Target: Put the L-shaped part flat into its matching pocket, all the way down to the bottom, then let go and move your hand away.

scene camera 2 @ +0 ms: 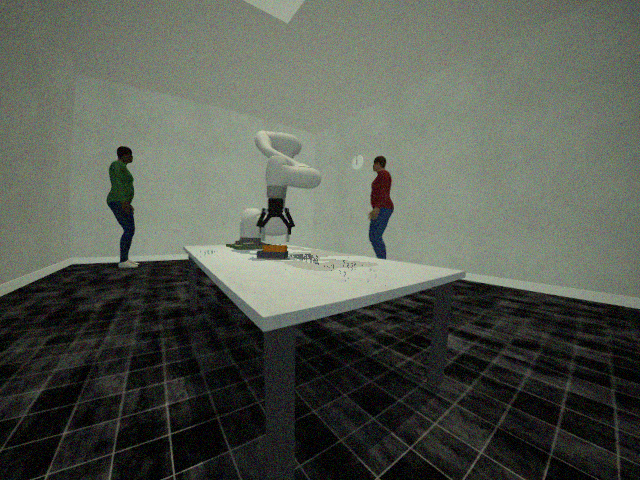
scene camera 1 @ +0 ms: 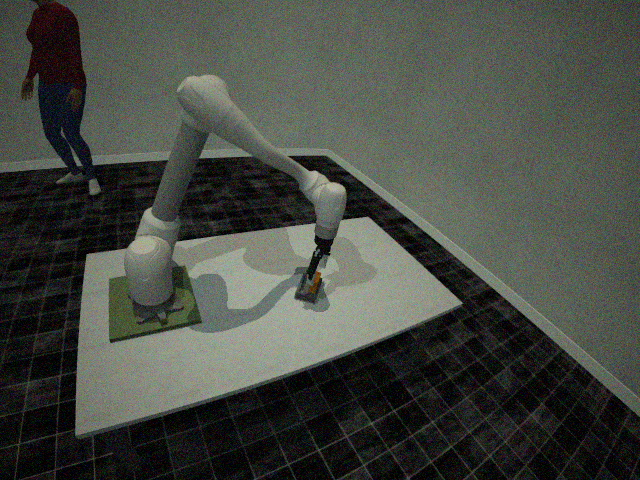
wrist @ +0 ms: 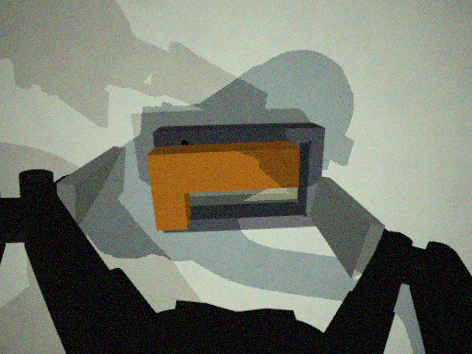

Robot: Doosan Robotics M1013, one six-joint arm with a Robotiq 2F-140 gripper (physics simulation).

The gripper [wrist: 222, 183] is open, holding nothing. Also in view: an orange L-shaped part [wrist: 175, 171].
